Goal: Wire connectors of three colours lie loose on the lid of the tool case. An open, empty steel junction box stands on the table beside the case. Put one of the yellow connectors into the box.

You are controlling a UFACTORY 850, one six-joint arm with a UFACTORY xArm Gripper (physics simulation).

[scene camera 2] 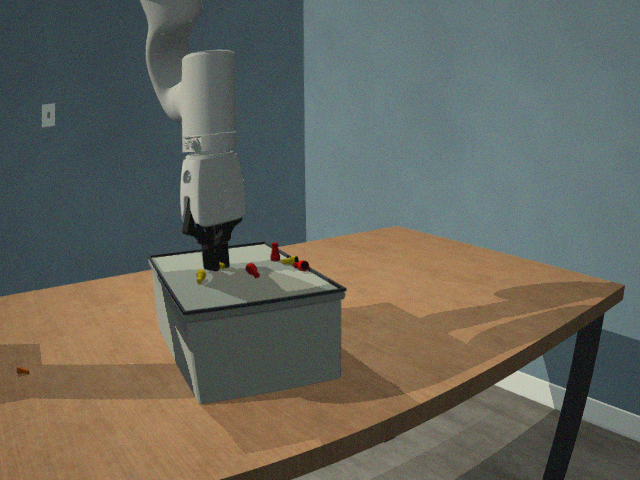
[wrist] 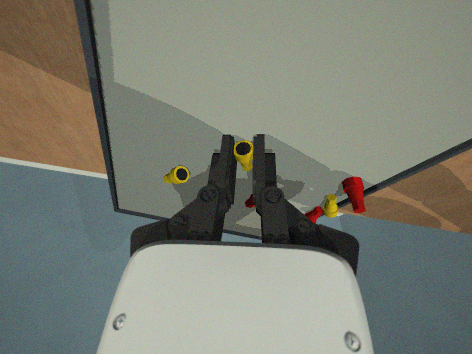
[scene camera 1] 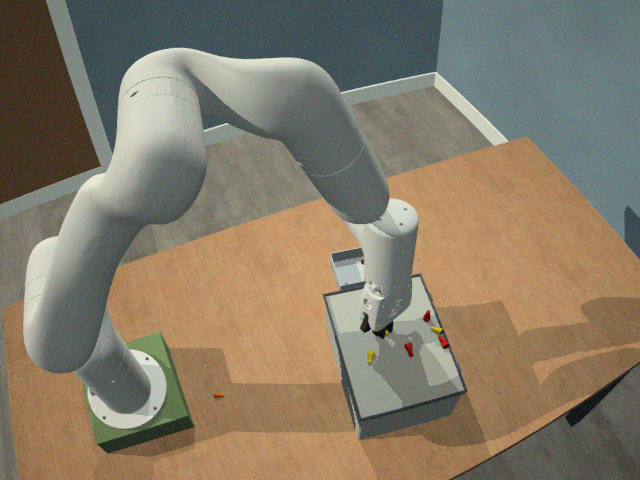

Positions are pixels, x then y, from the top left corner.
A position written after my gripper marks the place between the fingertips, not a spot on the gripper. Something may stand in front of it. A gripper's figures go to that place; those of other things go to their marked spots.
Labels:
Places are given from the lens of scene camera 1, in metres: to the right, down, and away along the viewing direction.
my gripper [scene camera 1: 382, 331]: 0.13, 0.18, 1.08
tool case [scene camera 1: 395, 391]: 0.14, 0.29, 0.99
steel junction box [scene camera 1: 348, 266]: 0.07, 0.07, 1.36
The marked spots on the tool case and the steel junction box are 0.44 m apart.

